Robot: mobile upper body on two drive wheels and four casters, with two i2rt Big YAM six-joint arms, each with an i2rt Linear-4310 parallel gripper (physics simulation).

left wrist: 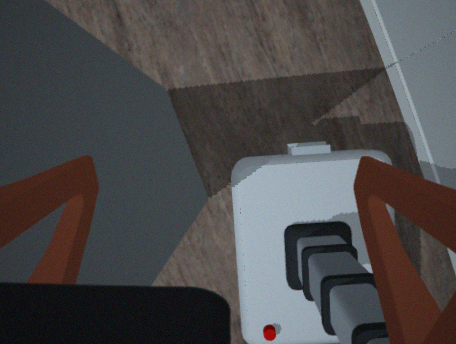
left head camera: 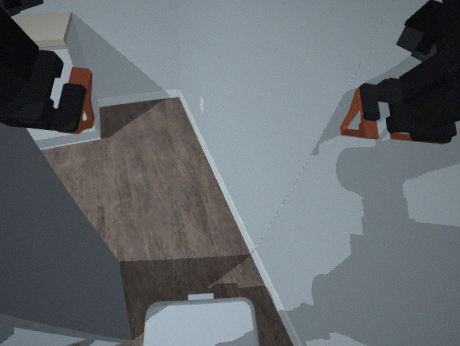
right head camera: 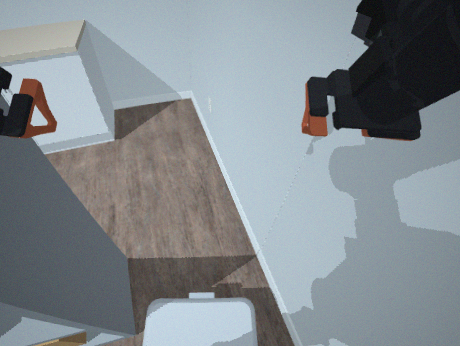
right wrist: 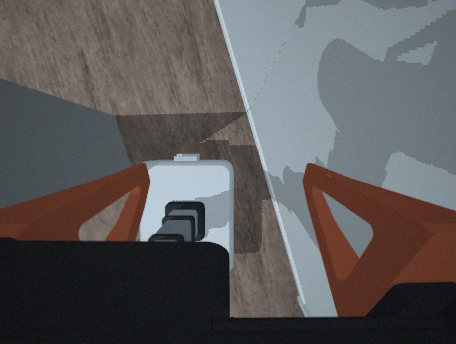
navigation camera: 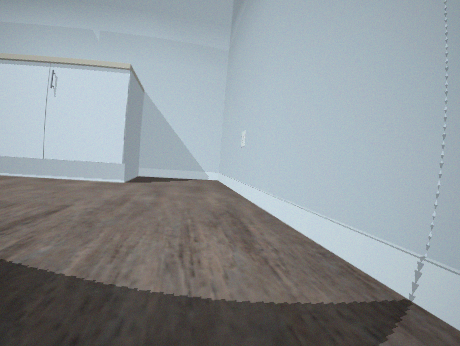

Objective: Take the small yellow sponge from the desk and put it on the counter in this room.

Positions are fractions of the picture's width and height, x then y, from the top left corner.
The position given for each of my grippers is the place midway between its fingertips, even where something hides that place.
Observation:
In view: my left gripper (left head camera: 0.12,0.35), my right gripper (right head camera: 0.72,0.38) and a counter (navigation camera: 0.17,0.35).
My left gripper is seen too in the left wrist view (left wrist: 0.50,0.50) and in the right head camera view (right head camera: 0.05,0.36). My right gripper is seen too in the left head camera view (left head camera: 0.80,0.39) and in the right wrist view (right wrist: 0.50,0.50). The counter also shows in the right head camera view (right head camera: 0.13,0.16).

